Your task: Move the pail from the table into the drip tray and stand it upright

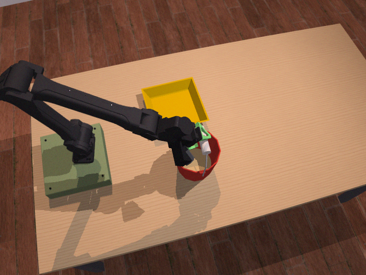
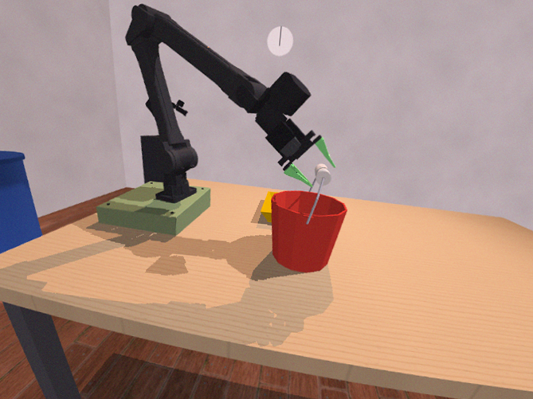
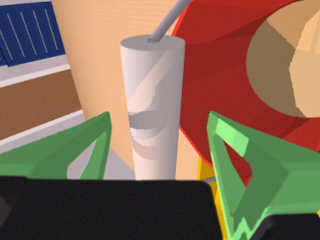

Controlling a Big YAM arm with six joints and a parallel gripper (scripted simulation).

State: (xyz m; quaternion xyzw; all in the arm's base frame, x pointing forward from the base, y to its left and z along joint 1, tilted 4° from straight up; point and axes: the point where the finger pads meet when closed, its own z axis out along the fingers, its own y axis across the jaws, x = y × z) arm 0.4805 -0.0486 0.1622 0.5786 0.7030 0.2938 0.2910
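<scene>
Now: hand 10 mm past the red pail and 90 mm above it. From my hand the other things lie so: yellow drip tray 90 mm behind, 280 mm to the left, 210 mm below.
</scene>
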